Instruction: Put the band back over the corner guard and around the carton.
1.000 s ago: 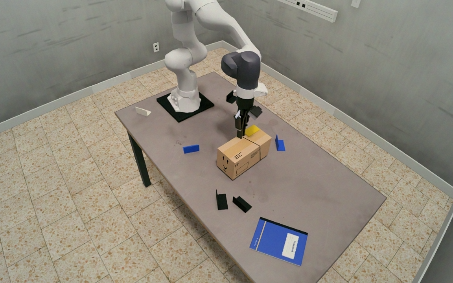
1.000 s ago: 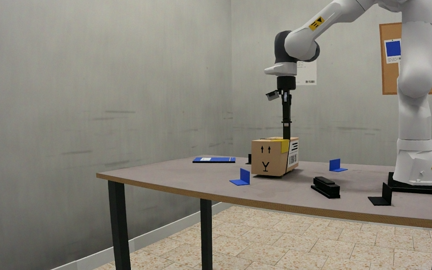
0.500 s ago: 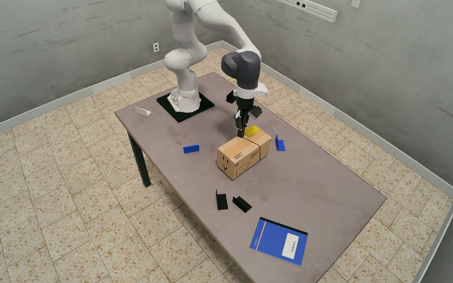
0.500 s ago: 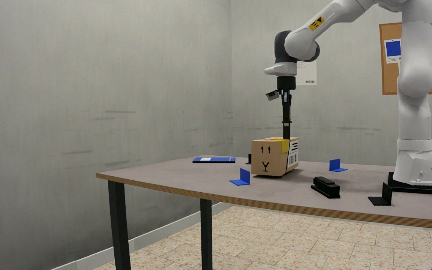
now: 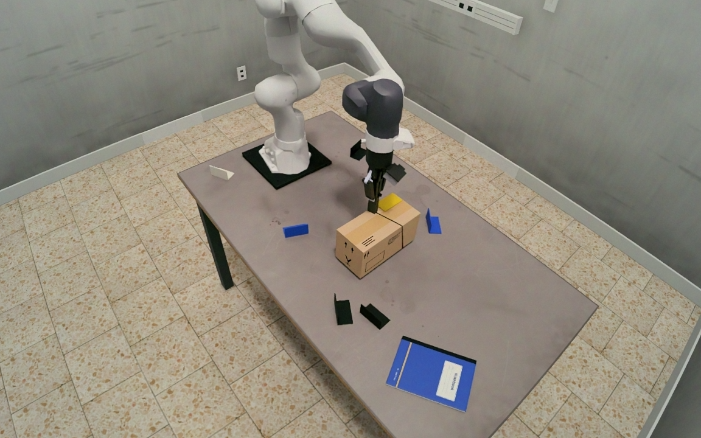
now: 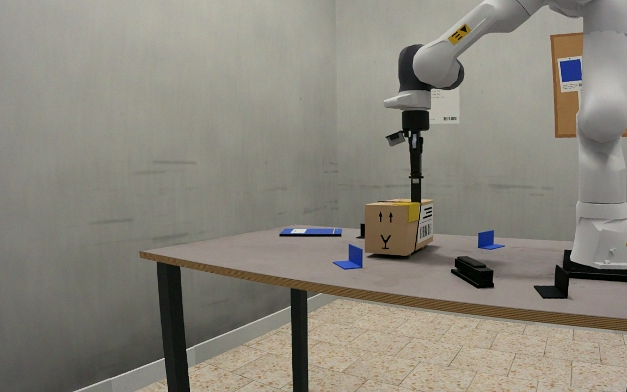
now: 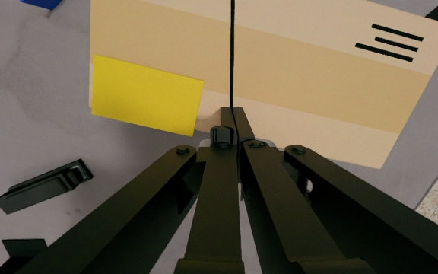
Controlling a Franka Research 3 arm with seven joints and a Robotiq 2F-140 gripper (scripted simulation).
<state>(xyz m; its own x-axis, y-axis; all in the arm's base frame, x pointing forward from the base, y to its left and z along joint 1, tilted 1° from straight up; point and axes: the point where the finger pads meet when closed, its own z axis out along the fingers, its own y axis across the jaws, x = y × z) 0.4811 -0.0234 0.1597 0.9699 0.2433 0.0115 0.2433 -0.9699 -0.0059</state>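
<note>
Right now my hand is 1 cm past the yellow corner guard, 7 cm to the right of it and 4 cm above it. The rest, counted from my hand: brown carton 5 cm ahead, 1 cm to the right, 10 cm below; blue notebook 46 cm ahead, 19 cm to the right, 17 cm below.
</note>
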